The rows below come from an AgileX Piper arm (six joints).
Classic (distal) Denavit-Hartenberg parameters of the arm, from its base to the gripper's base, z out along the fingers. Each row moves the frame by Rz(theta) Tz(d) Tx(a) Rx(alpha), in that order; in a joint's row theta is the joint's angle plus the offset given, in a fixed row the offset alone. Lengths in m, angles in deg.
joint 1: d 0.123, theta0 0, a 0, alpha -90
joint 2: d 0, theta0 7.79, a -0.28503, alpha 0
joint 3: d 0, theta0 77.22, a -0.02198, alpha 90
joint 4: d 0.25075, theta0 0, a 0, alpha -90
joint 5: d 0, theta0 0, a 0, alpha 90
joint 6: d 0.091, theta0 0, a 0, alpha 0
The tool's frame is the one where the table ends.
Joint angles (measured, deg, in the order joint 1, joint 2, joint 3, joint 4, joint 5, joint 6), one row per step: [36.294 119.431 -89.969 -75.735 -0.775 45.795]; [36.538 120.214 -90.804 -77.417 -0.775 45.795]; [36.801 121.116 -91.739 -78.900 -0.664 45.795]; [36.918 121.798 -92.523 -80.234 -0.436 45.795]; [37.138 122.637 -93.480 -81.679 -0.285 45.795]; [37.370 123.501 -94.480 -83.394 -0.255 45.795]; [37.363 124.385 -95.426 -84.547 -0.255 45.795]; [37.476 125.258 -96.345 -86.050 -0.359 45.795]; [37.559 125.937 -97.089 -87.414 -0.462 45.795]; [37.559 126.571 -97.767 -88.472 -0.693 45.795]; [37.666 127.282 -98.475 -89.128 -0.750 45.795]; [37.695 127.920 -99.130 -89.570 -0.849 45.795]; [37.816 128.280 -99.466 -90.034 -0.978 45.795]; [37.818 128.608 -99.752 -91.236 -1.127 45.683]
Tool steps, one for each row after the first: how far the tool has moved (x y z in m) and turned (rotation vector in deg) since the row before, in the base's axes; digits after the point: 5 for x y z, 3 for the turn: [0.00130 0.00359 -0.00212 -1.201 -0.951 0.940]; [0.00159 0.00382 -0.00267 -1.113 -0.842 0.777]; [0.00184 0.00222 -0.00166 -1.010 -0.833 0.462]; [0.00171 0.00342 -0.00207 -1.044 -0.906 0.677]; [0.00159 0.00373 -0.00207 -1.176 -1.060 0.905]; [0.00275 0.00202 -0.00259 -0.800 -0.689 0.462]; [0.00190 0.00294 -0.00268 -1.024 -0.852 0.818]; [0.00149 0.00230 -0.00196 -0.913 -0.790 0.729]; [0.00164 0.00173 -0.00195 -0.661 -0.575 0.639]; [0.00133 0.00237 -0.00252 -0.458 -0.351 0.424]; [0.00153 0.00171 -0.00217 -0.277 -0.237 0.298]; [0.00013 0.00177 -0.00143 -0.309 -0.209 0.426]; [0.00065 0.00083 -0.00145 -0.927 -0.667 0.669]
